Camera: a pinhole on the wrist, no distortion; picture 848 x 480 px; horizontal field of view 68.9 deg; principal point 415.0 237.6 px. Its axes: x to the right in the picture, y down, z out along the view. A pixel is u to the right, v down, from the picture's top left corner.
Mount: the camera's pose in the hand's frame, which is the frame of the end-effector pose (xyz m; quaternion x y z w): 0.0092 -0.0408 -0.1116 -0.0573 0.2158 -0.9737 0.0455
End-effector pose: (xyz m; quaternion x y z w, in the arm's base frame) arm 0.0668 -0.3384 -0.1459 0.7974 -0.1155 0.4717 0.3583
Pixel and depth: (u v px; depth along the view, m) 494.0 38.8 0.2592
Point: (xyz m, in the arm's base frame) 0.2169 -0.3916 -0.2250
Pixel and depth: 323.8 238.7 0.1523
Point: 0.1627 -0.2735 -0.1569
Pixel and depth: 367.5 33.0 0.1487
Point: 0.1442 -0.3207 -0.1539
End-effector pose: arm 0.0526 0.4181 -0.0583 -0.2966 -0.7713 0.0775 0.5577
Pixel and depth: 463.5 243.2 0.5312
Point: -0.3893 0.2971 -0.0404
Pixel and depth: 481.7 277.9 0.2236
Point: -0.0837 0.3233 -0.0096
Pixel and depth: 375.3 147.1 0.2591
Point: -0.1241 0.3869 -0.0110
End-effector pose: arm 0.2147 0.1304 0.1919 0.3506 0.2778 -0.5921 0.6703
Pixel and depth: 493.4 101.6 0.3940
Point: 0.0732 -0.1075 0.3394
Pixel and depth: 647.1 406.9 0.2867
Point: -0.0386 0.0520 0.2745
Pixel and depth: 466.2 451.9 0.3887
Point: -0.1115 -0.0561 0.2270
